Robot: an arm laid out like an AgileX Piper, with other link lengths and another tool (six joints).
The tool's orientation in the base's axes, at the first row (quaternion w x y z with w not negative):
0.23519, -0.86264, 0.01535, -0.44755
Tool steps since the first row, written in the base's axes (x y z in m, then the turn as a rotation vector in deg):
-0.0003, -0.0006, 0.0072, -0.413, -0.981, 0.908
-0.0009, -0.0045, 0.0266, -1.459, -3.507, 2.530
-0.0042, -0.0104, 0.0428, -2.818, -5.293, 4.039
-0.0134, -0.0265, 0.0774, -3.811, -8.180, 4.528
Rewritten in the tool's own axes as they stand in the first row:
0.0055, -0.0025, -0.0040, 0.680, 0.415, -1.150
0.0209, -0.0073, -0.0155, 1.893, 1.788, -3.749
0.0327, -0.0095, -0.0283, 2.656, 2.492, -6.245
0.0575, -0.0114, -0.0587, 3.120, 4.670, -8.390

